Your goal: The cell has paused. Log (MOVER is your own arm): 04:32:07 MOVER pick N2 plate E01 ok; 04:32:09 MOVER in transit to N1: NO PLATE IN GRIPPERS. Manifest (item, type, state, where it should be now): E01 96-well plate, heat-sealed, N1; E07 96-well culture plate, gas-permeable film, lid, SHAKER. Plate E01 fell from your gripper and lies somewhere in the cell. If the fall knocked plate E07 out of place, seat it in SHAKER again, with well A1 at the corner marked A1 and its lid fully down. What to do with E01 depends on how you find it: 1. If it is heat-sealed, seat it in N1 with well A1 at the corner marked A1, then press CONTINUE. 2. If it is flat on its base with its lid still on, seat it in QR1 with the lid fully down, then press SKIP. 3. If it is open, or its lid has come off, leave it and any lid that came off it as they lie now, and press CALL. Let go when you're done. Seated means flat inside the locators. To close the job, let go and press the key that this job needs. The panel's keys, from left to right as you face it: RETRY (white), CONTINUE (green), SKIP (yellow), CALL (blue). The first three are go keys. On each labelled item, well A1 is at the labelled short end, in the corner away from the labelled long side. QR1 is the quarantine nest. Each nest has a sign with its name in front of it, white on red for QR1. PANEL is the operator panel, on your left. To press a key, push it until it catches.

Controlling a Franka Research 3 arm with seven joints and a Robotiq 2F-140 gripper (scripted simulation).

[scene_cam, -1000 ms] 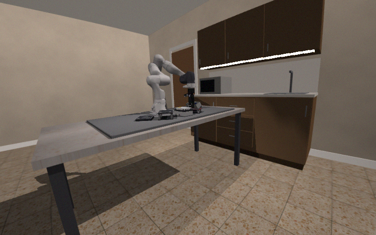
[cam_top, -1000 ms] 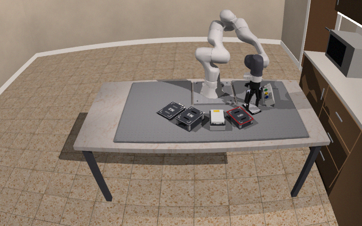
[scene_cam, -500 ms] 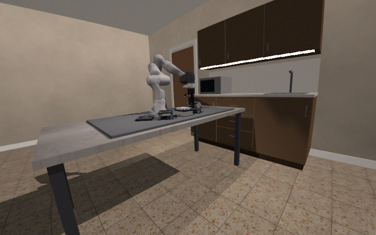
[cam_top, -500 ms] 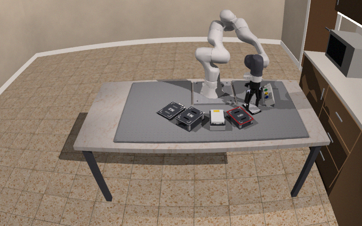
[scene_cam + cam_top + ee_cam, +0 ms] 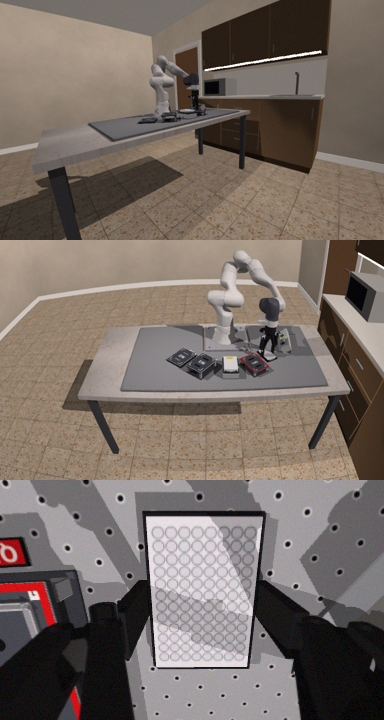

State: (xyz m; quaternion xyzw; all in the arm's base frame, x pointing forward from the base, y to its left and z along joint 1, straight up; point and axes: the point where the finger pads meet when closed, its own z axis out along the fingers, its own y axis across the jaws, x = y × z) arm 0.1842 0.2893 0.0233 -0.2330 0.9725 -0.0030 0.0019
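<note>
Now: the A1 mark 120 mm ahead of my hand, 360 mm to the right of it and 30 mm above it. Also, from my hand: yellow key: 110 mm behind, 130 mm to the left, 40 mm above; blue CALL key: 60 mm behind, 120 mm to the left, 40 mm above; plate E01: 20 mm below.
</note>
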